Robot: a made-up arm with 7 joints.
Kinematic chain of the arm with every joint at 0, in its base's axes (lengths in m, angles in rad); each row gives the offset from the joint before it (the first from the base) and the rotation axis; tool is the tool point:
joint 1: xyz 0 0 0.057 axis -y
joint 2: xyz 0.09 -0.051 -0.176 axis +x
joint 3: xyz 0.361 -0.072 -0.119 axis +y
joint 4: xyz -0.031 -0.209 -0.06 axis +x
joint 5: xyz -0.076 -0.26 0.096 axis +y
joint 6: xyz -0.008 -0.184 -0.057 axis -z
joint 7: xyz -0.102 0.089 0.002 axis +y
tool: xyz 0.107 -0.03 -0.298
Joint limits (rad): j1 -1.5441..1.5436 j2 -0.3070..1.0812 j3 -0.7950..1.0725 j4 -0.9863..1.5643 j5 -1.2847..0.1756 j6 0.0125..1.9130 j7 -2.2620..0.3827
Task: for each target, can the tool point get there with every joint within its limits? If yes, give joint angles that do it. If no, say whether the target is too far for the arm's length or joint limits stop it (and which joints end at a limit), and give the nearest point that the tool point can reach.
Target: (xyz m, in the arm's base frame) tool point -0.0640 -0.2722 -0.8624
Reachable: yes | joints -0.3779 0.4801 0.6492 0.9613 -0.0422 0.2346 -1.0304
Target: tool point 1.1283 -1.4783 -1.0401
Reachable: no: too far | nearest point 0.7276 -0.8574 -0.6505 | short by 0.835 m
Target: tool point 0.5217 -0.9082 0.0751
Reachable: yes | joints 1.2246 0.1115 0.4309 0.6317 -0.7262 1.6839 -2.0376
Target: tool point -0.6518 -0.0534 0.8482
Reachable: no: joint limits stop it (at a limit: joint 1, joint 2, joint 4, joint 6) | nearest point -0.3230 -0.2578 0.7077 | short by 0.412 m
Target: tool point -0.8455 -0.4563 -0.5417
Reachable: yes | joints -1.1243 0.5694 0.5724 0.8791 -0.5860 1.3858 -1.3796
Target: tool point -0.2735 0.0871 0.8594
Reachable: no: joint limits stop it (at a limit: joint 1, joint 2, joint 4, joint 7) | nearest point -0.1986 -0.1999 0.7669 | short by 0.311 m
